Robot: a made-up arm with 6 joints.
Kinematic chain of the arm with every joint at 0, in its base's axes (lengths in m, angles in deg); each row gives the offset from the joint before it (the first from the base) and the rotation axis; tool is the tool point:
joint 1: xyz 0 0 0.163 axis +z
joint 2: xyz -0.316 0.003 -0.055 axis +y
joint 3: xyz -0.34 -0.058 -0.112 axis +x
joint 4: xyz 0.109 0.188 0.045 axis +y
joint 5: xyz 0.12 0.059 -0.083 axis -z
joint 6: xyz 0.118 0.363 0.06 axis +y
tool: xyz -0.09 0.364 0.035
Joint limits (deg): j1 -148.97..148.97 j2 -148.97..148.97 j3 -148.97..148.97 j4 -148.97..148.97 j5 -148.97..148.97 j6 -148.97..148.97
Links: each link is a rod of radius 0.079 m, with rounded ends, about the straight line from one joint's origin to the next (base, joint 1, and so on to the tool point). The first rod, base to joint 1, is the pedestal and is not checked.
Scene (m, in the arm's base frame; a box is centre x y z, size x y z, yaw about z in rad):
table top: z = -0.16
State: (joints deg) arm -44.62 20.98 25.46 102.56 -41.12 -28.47
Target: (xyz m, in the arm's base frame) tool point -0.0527 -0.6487 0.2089
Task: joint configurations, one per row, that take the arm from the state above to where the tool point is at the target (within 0.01 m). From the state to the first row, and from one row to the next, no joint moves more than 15 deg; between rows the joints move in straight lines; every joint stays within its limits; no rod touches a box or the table.
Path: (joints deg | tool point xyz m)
1: -34.87 26.91 39.09 106.47 -49.13 -27.95 | 0.0293 0.2639 0.8035
2: -25.11 32.84 52.72 110.38 -57.15 -27.43 | -0.0301 -0.0494 0.7641
3: -15.36 38.77 66.35 114.29 -65.16 -26.91 | -0.0417 -0.3223 0.6254
4: -5.61 44.70 79.98 118.21 -73.18 -26.39 | -0.0388 -0.5238 0.4254
5: 4.15 50.64 93.61 122.12 -81.19 -25.87 | -0.0526 -0.6487 0.2089

